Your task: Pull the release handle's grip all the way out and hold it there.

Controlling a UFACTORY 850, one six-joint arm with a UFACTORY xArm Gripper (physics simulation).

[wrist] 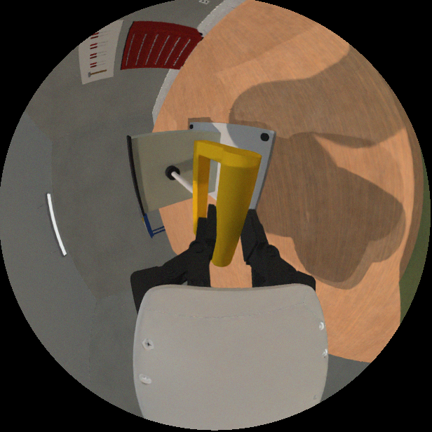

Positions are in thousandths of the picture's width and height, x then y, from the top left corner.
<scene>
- my gripper: 529, 506
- yellow release handle grip: 552, 388
</scene>
